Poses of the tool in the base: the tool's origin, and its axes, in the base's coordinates. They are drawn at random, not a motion.
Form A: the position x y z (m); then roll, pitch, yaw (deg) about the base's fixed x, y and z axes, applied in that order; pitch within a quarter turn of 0, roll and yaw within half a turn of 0.
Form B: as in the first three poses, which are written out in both.
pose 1, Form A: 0.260 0.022 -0.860 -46.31 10.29 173.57
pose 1, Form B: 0.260 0.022 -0.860 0.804 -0.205 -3.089
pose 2, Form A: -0.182 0.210 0.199 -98.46 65.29 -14.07
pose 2, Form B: -0.182 0.210 0.199 -1.633 0.111 1.151
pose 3, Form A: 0.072 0.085 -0.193 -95.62 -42.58 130.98
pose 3, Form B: 0.072 0.085 -0.193 1.690 -0.919 2.491
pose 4, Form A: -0.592 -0.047 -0.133 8.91 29.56 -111.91
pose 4, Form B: -0.592 -0.047 -0.133 0.430 -0.332 -1.921
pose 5, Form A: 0.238 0.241 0.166 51.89 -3.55 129.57
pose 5, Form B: 0.238 0.241 0.166 -0.654 0.683 2.531
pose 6, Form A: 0.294 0.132 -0.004 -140.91 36.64 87.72
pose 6, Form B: 0.294 0.132 -0.004 2.529 -0.706 -1.529
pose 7, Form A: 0.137 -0.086 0.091 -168.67 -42.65 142.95
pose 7, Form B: 0.137 -0.086 0.091 -2.816 -0.706 -2.452
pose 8, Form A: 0.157 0.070 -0.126 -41.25 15.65 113.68
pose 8, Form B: 0.157 0.070 -0.126 0.109 -0.755 2.131
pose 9, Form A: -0.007 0.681 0.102 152.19 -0.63 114.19
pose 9, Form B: -0.007 0.681 0.102 -2.919 0.435 -2.040
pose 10, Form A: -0.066 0.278 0.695 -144.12 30.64 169.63
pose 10, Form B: -0.066 0.278 0.695 2.391 0.305 -2.662
